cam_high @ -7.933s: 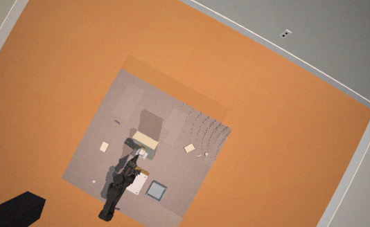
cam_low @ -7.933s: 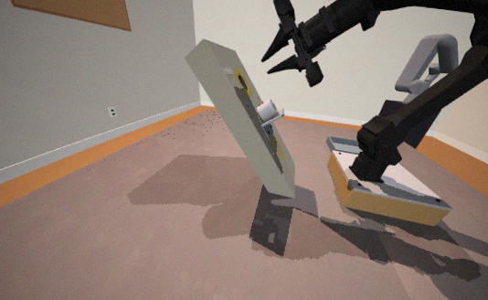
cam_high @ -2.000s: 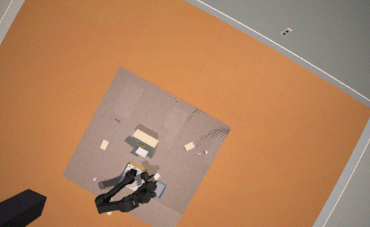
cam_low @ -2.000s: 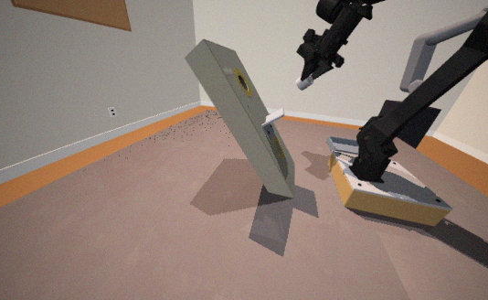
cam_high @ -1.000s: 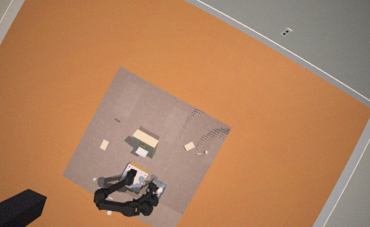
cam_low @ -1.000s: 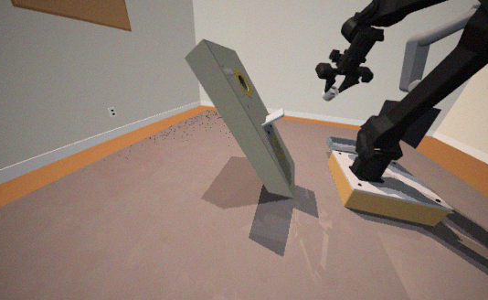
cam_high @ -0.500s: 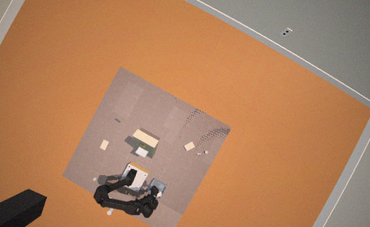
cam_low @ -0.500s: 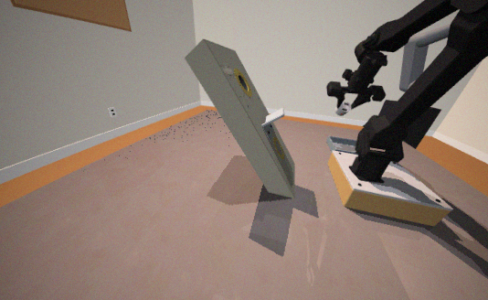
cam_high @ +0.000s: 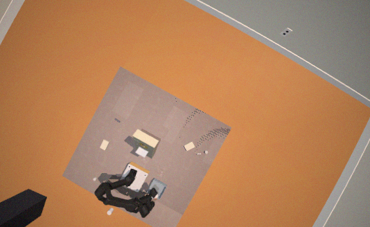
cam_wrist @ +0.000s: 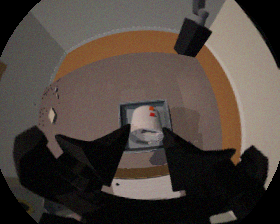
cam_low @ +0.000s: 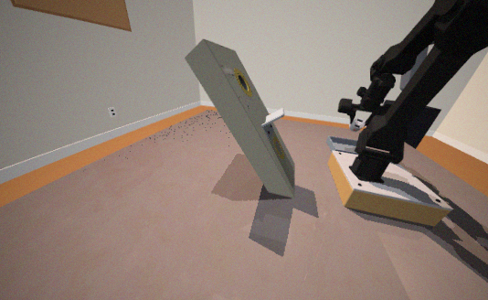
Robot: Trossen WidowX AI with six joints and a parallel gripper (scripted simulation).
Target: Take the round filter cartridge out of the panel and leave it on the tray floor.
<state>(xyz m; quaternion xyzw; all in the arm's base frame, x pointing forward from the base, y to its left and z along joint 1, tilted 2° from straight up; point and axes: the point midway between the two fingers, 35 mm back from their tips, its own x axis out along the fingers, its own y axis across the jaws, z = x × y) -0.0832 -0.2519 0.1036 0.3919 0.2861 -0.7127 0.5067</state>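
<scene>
Now: gripper tip right at the round filter cartridge. Round my gripper tip: grey tray (12 cm below); pale service panel (42 cm ahead, 23 cm to the left, 6 cm above); small grey bracket (37 cm ahead, 23 cm to the left, 4 cm above).
</scene>
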